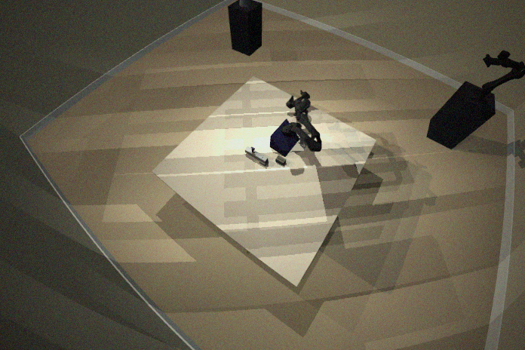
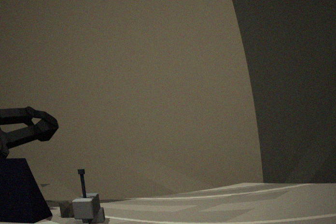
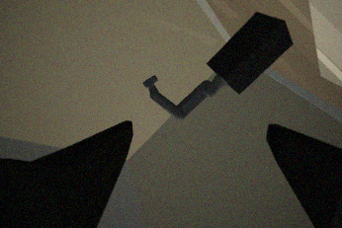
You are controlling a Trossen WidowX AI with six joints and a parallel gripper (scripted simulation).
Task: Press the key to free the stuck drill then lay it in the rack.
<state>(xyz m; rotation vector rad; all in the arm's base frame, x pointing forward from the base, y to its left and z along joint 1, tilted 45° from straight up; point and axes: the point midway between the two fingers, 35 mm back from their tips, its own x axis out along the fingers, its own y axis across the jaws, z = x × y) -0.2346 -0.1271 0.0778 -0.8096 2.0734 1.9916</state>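
Now: gripper tip 53 cm short of the blue key, 6 cm to the left of it and 18 cm above it. The rest, counted from my gripper tip: small dark block 45 cm ahead, 14 cm to the left, 25 cm below; then drill 53 cm ahead, 22 cm below.
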